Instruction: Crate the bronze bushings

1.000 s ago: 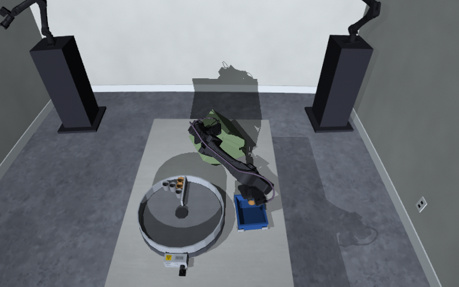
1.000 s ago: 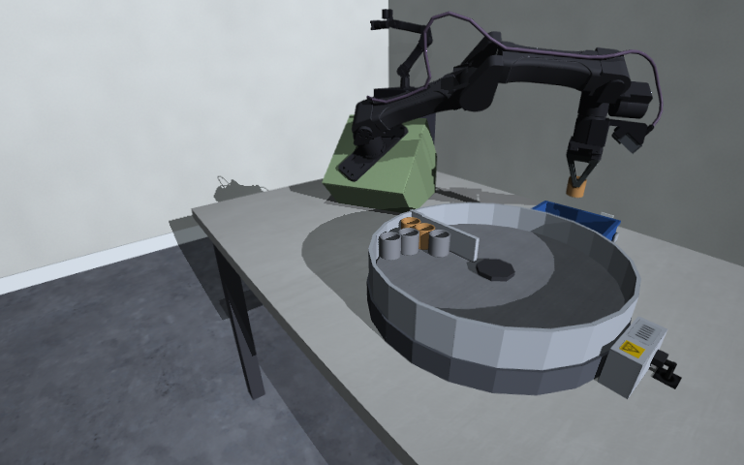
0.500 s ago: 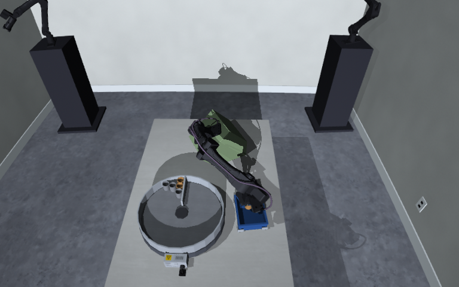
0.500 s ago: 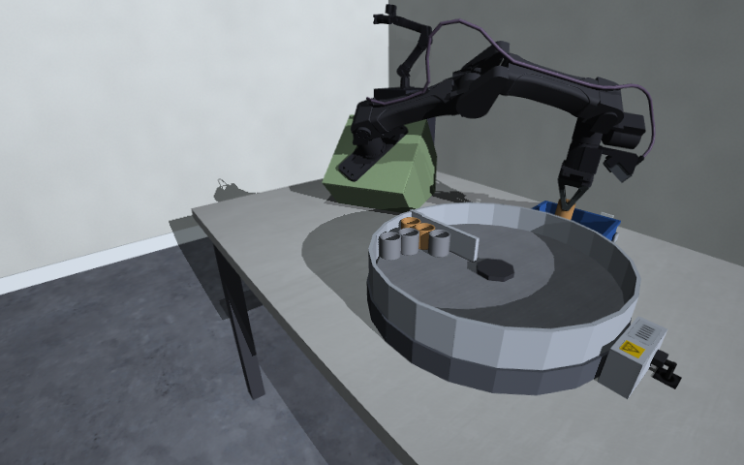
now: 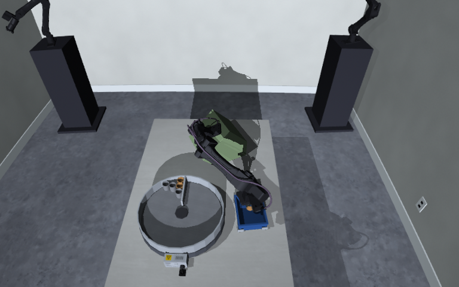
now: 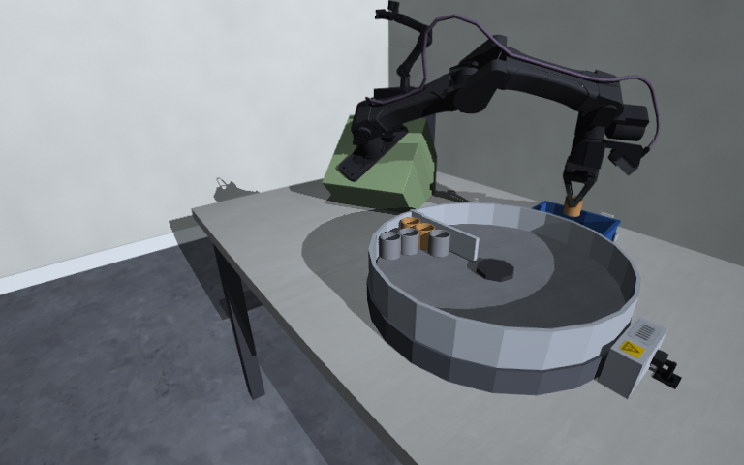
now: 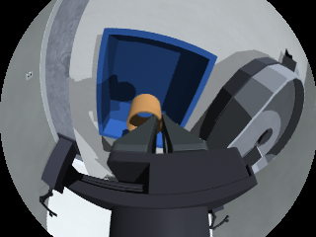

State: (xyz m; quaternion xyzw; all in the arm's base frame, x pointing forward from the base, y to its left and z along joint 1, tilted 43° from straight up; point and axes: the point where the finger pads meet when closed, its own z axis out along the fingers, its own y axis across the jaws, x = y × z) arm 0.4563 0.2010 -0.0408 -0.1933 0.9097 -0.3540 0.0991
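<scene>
Right now my hand is 1 cm past the blue crate, 2 cm to the right of it and 7 cm above it. Round my hand: turntable 33 cm to the right, 4 cm below.
</scene>
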